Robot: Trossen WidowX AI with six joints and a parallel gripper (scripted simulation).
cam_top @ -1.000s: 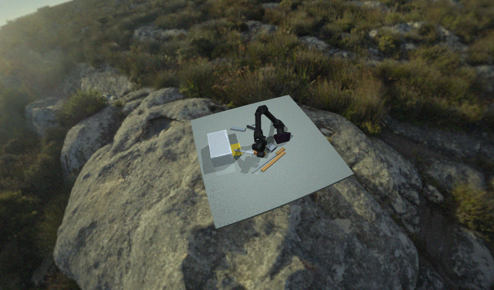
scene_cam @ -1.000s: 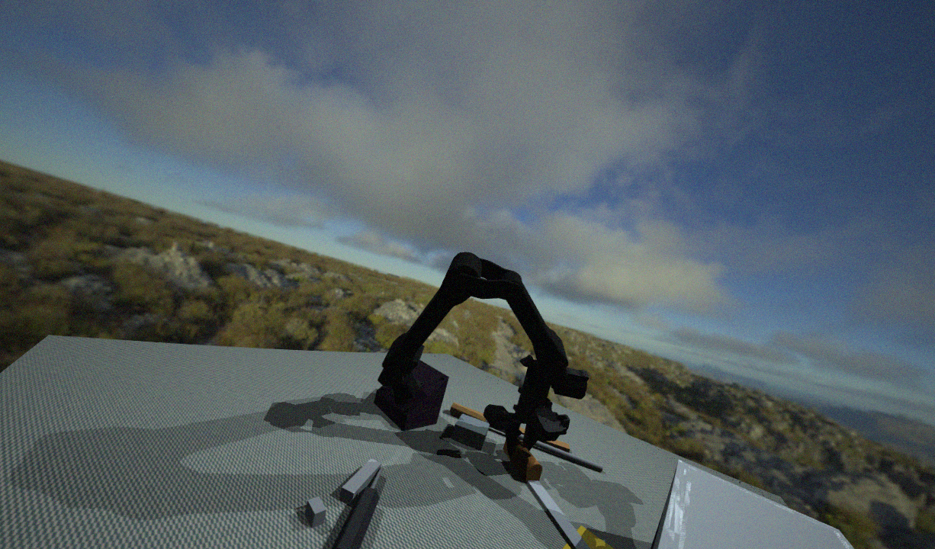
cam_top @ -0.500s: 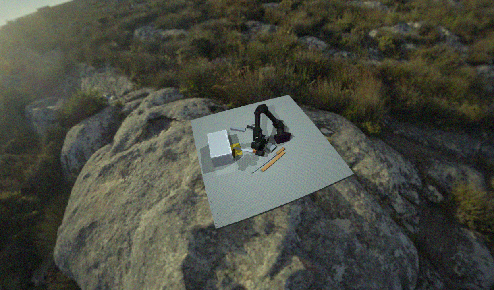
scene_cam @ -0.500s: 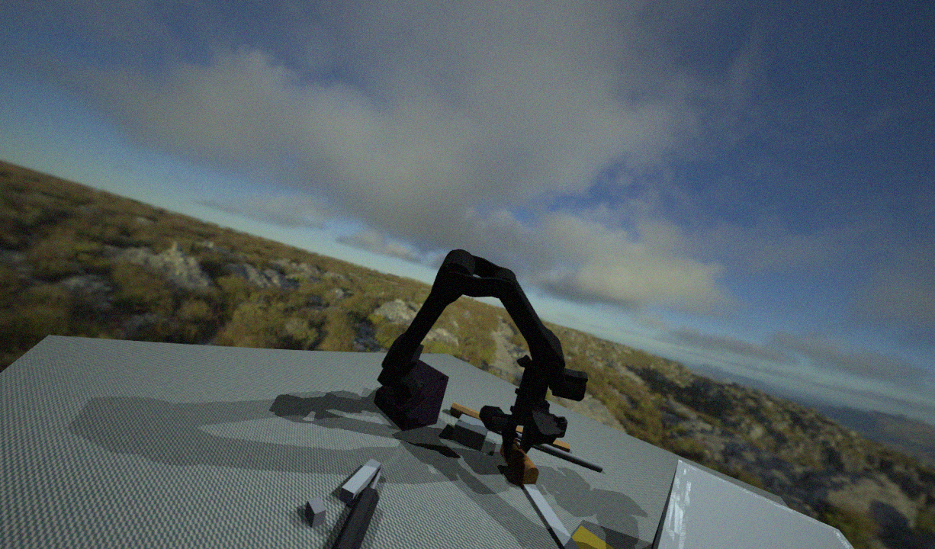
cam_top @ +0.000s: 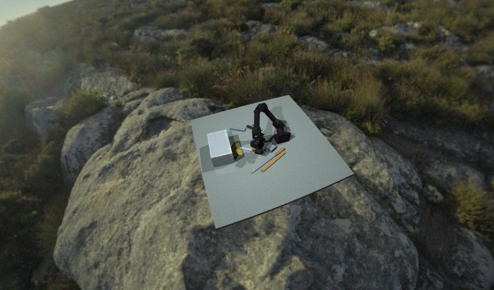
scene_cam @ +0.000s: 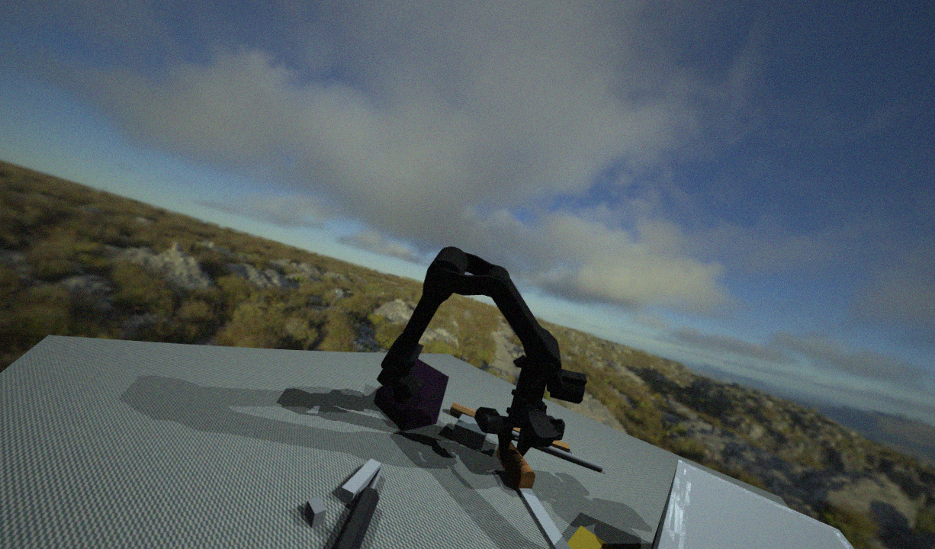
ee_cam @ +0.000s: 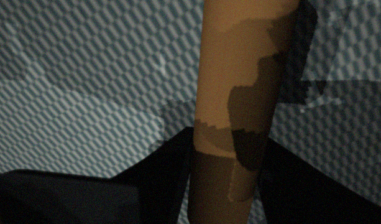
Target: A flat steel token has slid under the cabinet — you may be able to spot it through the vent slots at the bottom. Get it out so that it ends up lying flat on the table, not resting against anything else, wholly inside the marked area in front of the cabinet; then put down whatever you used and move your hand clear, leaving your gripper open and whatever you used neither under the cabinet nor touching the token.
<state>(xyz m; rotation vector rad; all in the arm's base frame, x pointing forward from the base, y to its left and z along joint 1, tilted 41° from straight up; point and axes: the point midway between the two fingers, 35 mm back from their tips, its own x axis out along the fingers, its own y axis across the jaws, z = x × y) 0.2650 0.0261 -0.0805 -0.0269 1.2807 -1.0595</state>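
Now: the grey bar 28 cm to the right of my gripper tip and 11 cm behind it. The rest, counted from my gripper tip: grey block: 11 cm behind, 1 cm to the left, 1 cm above; small grey cube: 36 cm to the right, 9 cm behind; wooden stick: 16 cm to the left, 7 cm behind.
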